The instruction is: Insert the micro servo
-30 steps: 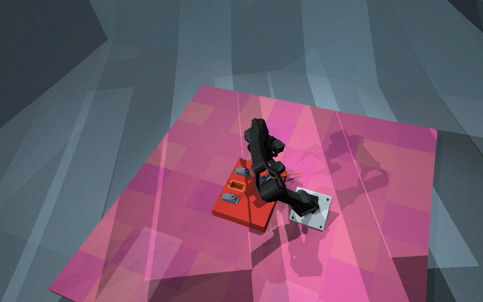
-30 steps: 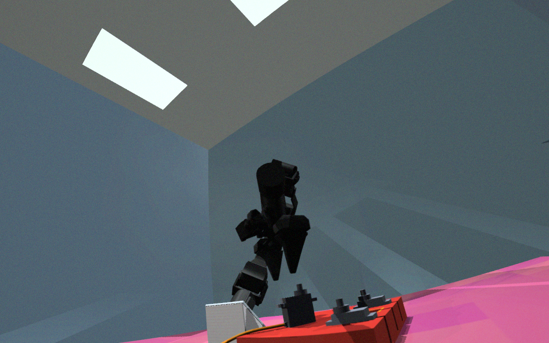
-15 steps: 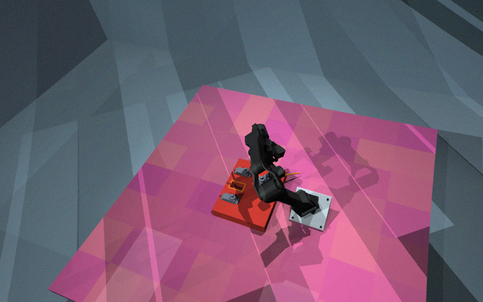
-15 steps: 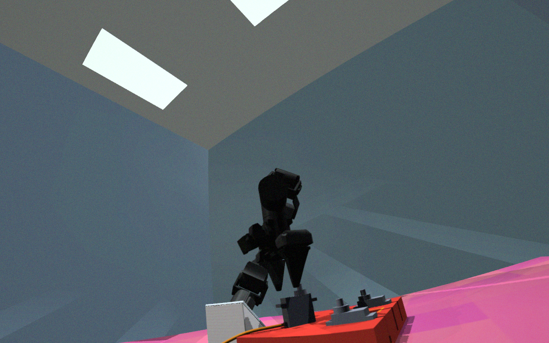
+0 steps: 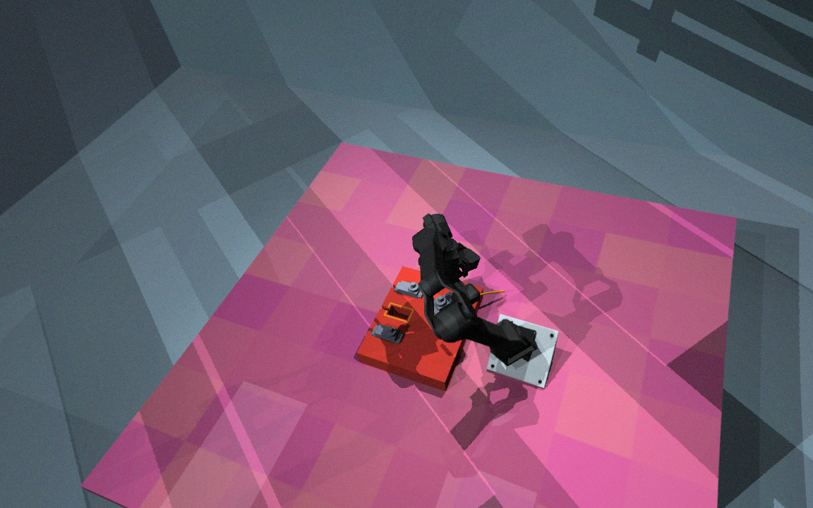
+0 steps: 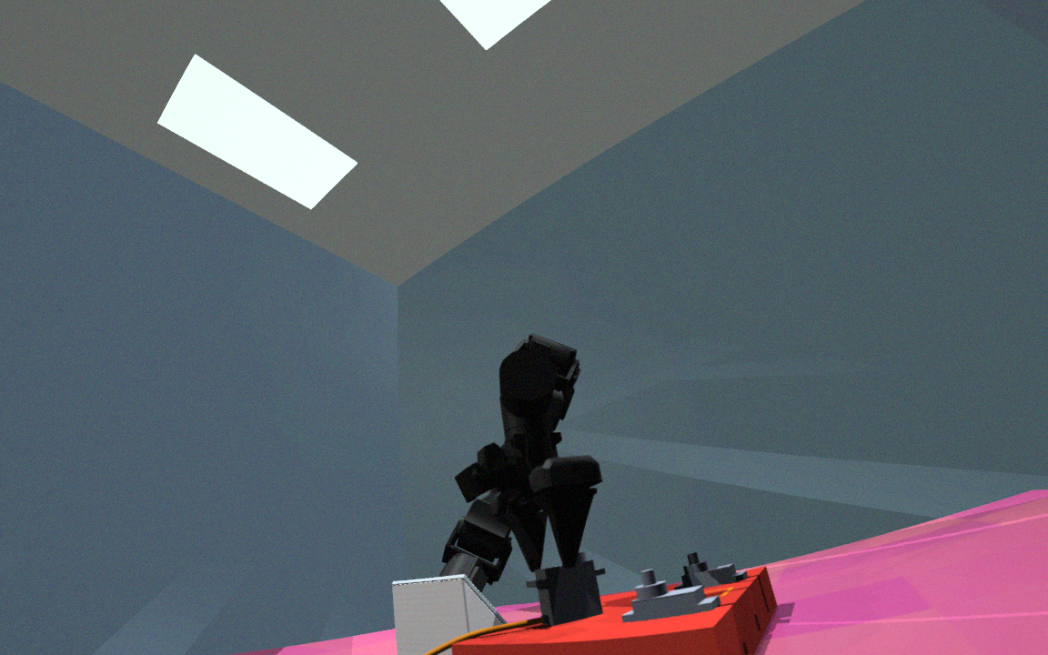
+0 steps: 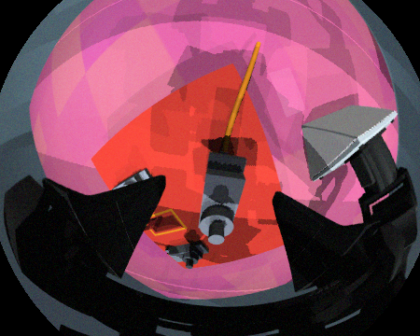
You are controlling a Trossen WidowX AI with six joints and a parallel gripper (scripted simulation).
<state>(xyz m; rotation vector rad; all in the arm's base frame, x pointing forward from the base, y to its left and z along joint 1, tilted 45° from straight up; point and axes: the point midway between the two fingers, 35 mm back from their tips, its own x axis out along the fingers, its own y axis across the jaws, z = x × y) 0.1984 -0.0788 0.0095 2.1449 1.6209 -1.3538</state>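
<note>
Now: gripper tip 20 mm short of the deck, 50 mm to the right of it and 80 mm above it.
</note>
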